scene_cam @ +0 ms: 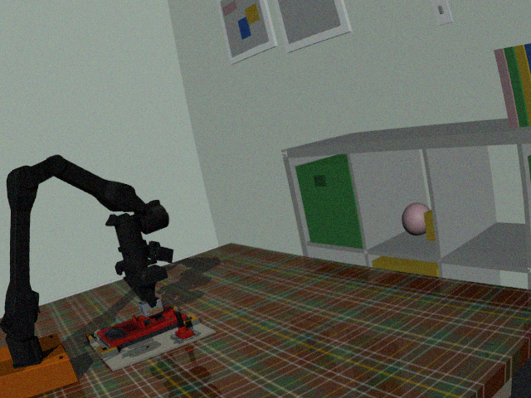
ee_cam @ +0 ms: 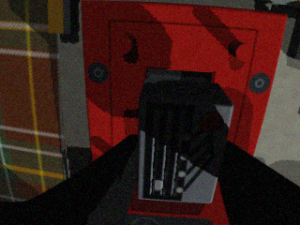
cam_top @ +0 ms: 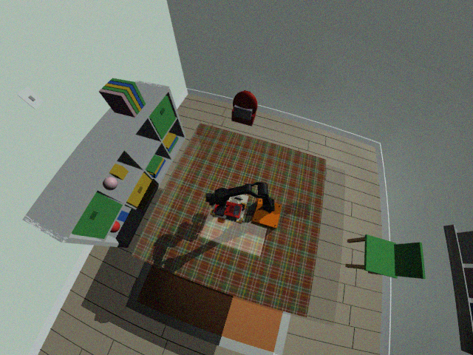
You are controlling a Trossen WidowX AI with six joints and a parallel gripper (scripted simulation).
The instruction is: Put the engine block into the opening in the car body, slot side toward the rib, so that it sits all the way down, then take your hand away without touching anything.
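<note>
The grey base plate lies 30 mm behind my gripper tip, 30 mm to the right of it and 50 mm below it. Round my gripper tip: grey engine block: 10 mm below.
</note>
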